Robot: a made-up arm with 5 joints.
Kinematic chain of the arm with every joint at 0, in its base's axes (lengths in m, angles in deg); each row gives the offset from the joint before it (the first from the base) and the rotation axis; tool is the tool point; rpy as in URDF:
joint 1: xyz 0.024 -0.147 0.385 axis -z
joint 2: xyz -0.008 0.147 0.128 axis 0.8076 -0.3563 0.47
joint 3: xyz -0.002 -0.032 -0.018 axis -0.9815 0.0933 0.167
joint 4: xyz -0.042 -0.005 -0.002 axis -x
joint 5: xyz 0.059 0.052 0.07 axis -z
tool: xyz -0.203 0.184 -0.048 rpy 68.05 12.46 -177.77
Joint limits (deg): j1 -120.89..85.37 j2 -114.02..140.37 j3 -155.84..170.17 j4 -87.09..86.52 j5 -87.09..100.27
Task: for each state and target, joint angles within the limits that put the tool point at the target. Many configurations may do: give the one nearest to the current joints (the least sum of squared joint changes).
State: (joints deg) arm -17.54 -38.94 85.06 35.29 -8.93
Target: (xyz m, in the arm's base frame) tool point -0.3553 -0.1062 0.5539
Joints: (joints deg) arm -36.67 -87.58 82.99 22.28 -19.29
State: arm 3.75 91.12 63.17 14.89 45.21
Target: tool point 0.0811 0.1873 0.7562
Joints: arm 23.97 110.46 42.79 6.17 93.29
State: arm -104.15 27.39 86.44 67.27 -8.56
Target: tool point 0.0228 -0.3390 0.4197
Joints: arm -67.41 35.35 105.21 82.52 -26.89
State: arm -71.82 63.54 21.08 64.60 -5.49
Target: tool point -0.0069 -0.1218 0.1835
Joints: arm -66.67 47.57 58.22 86.52 14.98
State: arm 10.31 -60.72 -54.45 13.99 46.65
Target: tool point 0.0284 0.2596 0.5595
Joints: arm -24.02 -54.53 -59.85 8.40 44.09
